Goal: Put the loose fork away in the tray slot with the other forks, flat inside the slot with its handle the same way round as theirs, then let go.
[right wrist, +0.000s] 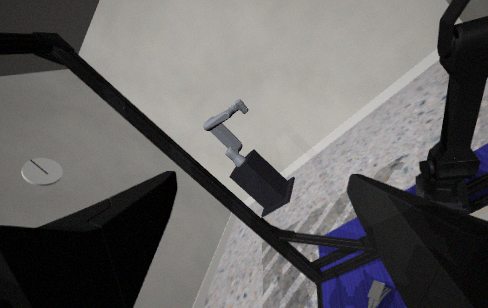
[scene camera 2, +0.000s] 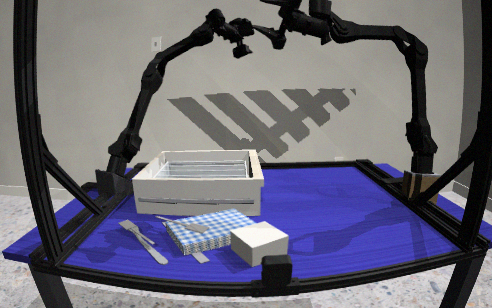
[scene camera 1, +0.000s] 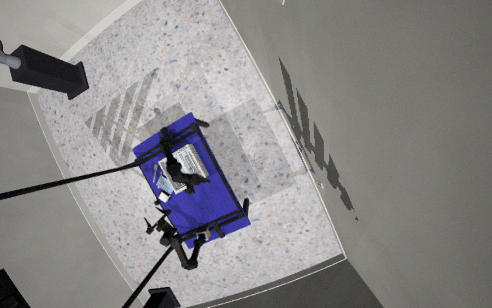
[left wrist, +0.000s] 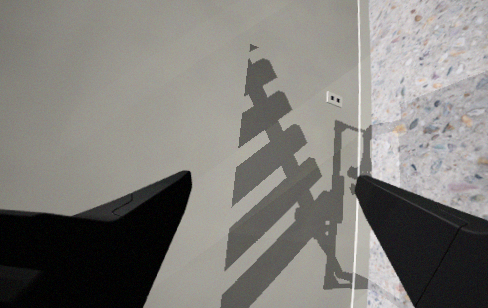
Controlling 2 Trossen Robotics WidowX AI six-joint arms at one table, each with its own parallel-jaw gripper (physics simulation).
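Loose cutlery lies by the tray in scene camera 2: crossed flat-headed pieces [scene camera 2: 145, 242] at the left, a piece [scene camera 2: 196, 227] on the checked cloth and one [scene camera 2: 200, 257] partly under it. I cannot tell which is the loose fork. Pale cutlery [right wrist: 376, 294] shows at the right wrist view's bottom. The white tray [scene camera 2: 197, 196] has a divided insert; its forks are not discernible. My left gripper [left wrist: 273, 181] is open and empty, raised high above the table. My right gripper [right wrist: 263, 181] [scene camera 1: 152, 212] is open and empty, also high, away from the cutlery.
A blue-and-white checked cloth stack [scene camera 2: 210, 232] lies in front of the tray. A white block [scene camera 2: 260, 242] stands at its right. A black frame [scene camera 2: 190, 286] edges the blue table [scene camera 2: 345, 200], with uprights at both sides. The two grippers appear close together in scene camera 2.
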